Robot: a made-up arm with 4 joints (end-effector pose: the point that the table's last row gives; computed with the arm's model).
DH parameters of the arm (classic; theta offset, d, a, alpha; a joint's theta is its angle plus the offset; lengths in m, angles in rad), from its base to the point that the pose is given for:
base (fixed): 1.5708 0.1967 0 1.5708
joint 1: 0 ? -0.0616 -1.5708
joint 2: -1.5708 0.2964 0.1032 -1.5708
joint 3: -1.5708 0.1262 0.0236 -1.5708
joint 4: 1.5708 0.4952 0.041 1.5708
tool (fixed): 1.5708 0.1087 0 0
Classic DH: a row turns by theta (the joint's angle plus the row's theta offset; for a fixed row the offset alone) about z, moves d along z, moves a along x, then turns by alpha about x.
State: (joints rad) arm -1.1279 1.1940 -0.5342 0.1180
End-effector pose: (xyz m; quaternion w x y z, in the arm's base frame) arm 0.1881 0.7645 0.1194 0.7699 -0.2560 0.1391 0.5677
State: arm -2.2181 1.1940 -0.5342 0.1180
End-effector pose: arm 0.1881 0.2849 -0.5169 0.5256 -0.6181 0.4133 0.4133
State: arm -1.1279 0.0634 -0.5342 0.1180
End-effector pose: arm 0.5439 0.6115 0.4420 0.8478 -0.4591 -0.1964 0.1787
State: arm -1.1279 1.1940 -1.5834 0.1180
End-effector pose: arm 0.0061 0.6869 0.5917 0.7021 0.0690 -0.2475 0.6641
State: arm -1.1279 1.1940 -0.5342 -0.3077
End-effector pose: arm 0.1416 0.7793 0.1140 0.6985 -0.4129 0.0160 0.5843
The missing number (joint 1, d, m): 0.0846
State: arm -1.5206 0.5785 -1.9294 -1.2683
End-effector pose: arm -0.1682 0.7275 0.1998 0.3266 -0.4964 -0.7610 0.2603
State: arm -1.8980 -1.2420 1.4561 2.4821
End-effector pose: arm 0.1952 -0.1622 0.3584 0.4699 0.5456 -0.6678 -0.1886
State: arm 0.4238 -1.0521 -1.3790 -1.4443
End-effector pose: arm 0.3434 -0.3765 0.9016 0.4262 -0.6046 -0.0156 -0.6727
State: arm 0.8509 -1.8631 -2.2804 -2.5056
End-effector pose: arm 0.3535 -0.4882 0.6984 0.3683 0.6769 -0.3912 0.5031
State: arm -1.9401 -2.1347 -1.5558 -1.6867
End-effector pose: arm 0.2550 0.8252 0.1336 0.6793 0.1860 0.4147 0.5762
